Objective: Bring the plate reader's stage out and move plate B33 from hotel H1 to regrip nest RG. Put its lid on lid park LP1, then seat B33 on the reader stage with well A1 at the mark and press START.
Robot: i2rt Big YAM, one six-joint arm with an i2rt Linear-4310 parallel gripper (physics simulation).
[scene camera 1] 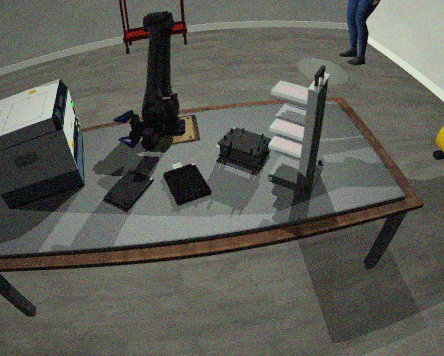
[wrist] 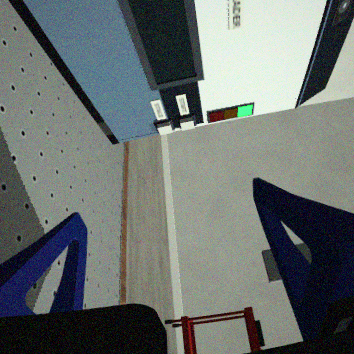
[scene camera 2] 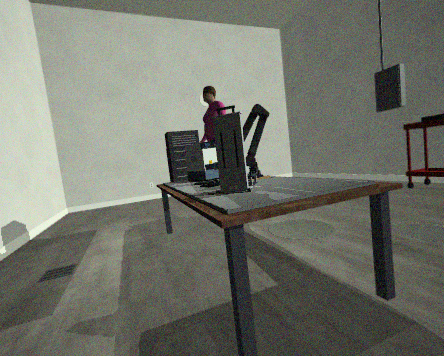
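Seen in the pictures: gripper, fingertip midpoint: [scene camera 1: 116,129] [wrist: 165,204]; arm's base, origin of the base link: [scene camera 1: 171,129].
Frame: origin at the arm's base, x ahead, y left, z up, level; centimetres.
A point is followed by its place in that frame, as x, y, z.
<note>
The plate reader [scene camera 1: 30,165] {36.5, -50.5, 16.8} [scene camera 2: 182,155] {41.9, -66.7, 23.9} [wrist: 260,55] {8.2, -40.9, 20.9} stands at the table's left end in scene view 1. The wrist view shows its dark slot [wrist: 167,40] {12.3, -39.5, 11.3}, the STAGE button [wrist: 164,127] {-0.4, -42.8, 8.1}, the START button [wrist: 186,123] {-0.5, -42.8, 11.2} and a lit green light [wrist: 245,110] {-0.7, -43.5, 19.6}. No stage shows outside the slot. My gripper [scene camera 1: 122,131] {10.5, -21.2, 10.0} [wrist: 165,204] {10.5, -21.2, 10.0} is open and empty, above the table, apart from the reader and facing its button side. The hotel [scene camera 1: 315,130] {36.8, 49.5, 22.2} [scene camera 2: 231,152] {32.8, 52.1, 19.3} holds several pale plates [scene camera 1: 287,128] {29.6, 42.1, 18.1} on its shelves; their labels are unreadable, so I cannot tell which is B33.
Two flat black holders, one nearer the reader [scene camera 1: 128,190] {36.2, -13.5, 0.7} and one in the middle [scene camera 1: 187,183] {34.3, 7.8, 0.5}, lie before the arm. A black pinned block [scene camera 1: 244,145] {21.7, 28.7, 5.5} stands between them and the hotel. A red cart [scene camera 1: 135,34] [scene camera 2: 417,172] stands beyond the table. A person [scene camera 2: 213,117] is behind it.
</note>
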